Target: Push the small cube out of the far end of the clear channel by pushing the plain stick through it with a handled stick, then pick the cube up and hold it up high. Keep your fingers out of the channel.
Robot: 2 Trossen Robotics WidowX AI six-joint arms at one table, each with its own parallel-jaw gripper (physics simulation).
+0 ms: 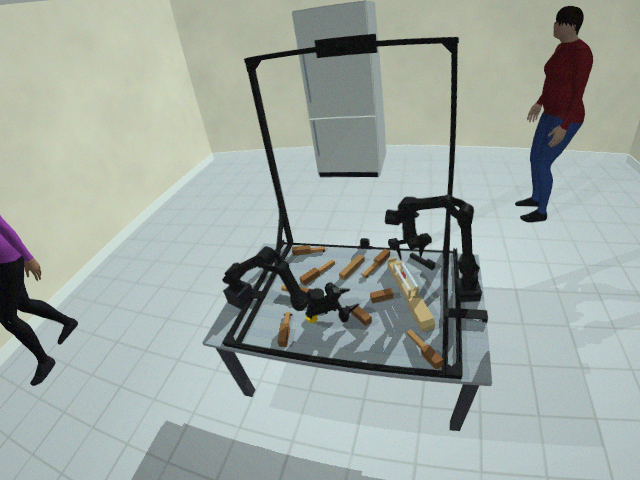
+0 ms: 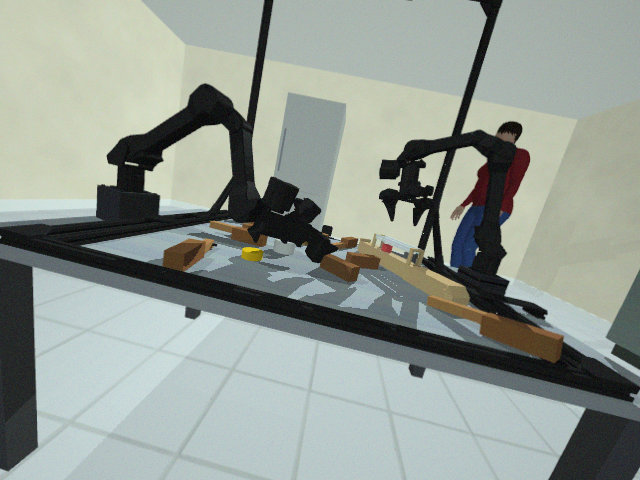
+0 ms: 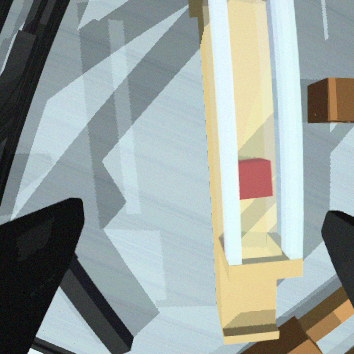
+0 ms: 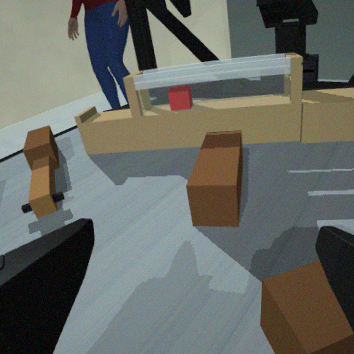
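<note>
The red cube (image 1: 403, 274) (image 2: 386, 248) (image 3: 255, 179) (image 4: 180, 98) sits inside the clear-walled channel (image 3: 292, 125) (image 4: 215, 72) on its pale wooden base (image 1: 421, 312) (image 2: 444, 285). My left gripper (image 1: 409, 252) (image 2: 403, 219) (image 3: 205, 216) is open and empty above the channel's back end, fingers pointing down. My right gripper (image 1: 351, 299) (image 4: 207, 234) is open and empty, low over the table beside a brown block (image 1: 361, 315) (image 2: 339, 268) (image 4: 305, 310). A plain brown bar (image 1: 352, 266) and a shorter plain block (image 1: 381, 295) (image 2: 362, 259) (image 4: 215, 185) lie left of the channel. A handled stick (image 1: 425, 349) (image 2: 519, 335) lies at the front right.
More handled sticks (image 1: 317, 271) (image 1: 376, 263) (image 1: 284, 329) (image 4: 42, 172) lie about the table. A yellow disc (image 1: 311, 319) (image 2: 252, 253) and a white disc (image 2: 284, 246) lie near the right arm. A black frame (image 1: 452, 118) stands around the table.
</note>
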